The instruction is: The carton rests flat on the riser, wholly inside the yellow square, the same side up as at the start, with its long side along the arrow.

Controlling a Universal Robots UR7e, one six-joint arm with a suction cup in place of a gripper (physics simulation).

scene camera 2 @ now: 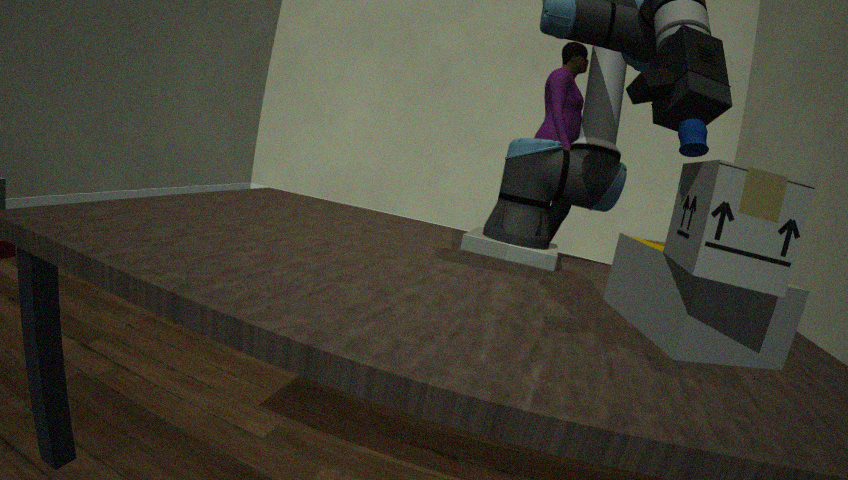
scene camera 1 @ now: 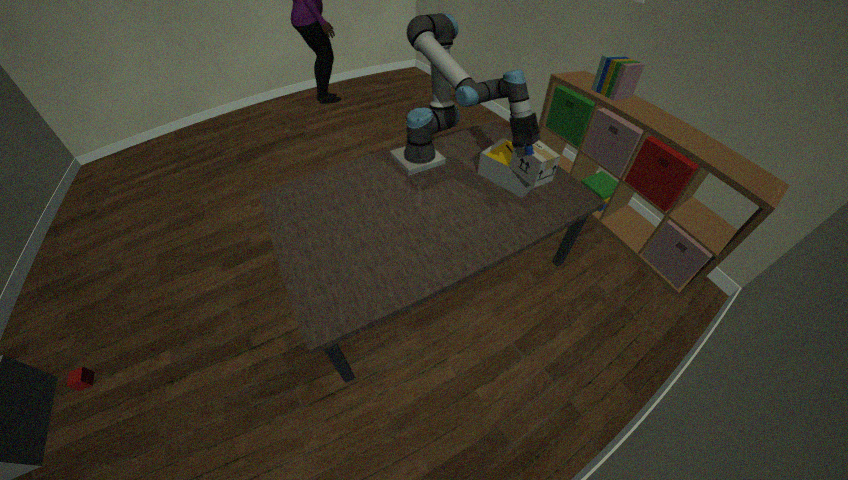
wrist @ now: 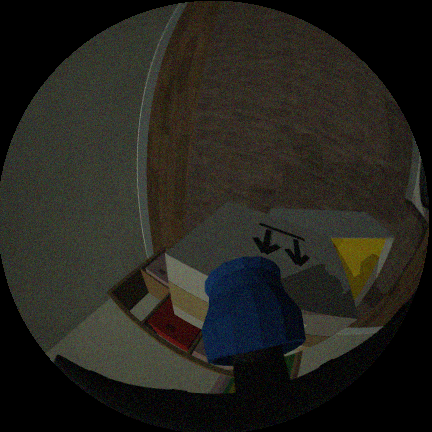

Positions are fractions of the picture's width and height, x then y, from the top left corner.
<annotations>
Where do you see a carton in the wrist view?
0.72,0.63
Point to a riser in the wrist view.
At 0.84,0.56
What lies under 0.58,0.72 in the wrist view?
The suction cup.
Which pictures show the carton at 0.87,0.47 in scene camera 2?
Scene camera 2, scene camera 1 and the wrist view: all of them.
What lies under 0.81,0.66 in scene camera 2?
A riser.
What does the carton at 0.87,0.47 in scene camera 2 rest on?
A riser.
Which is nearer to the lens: the carton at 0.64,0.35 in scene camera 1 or the riser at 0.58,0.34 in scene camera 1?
The carton.
</annotations>
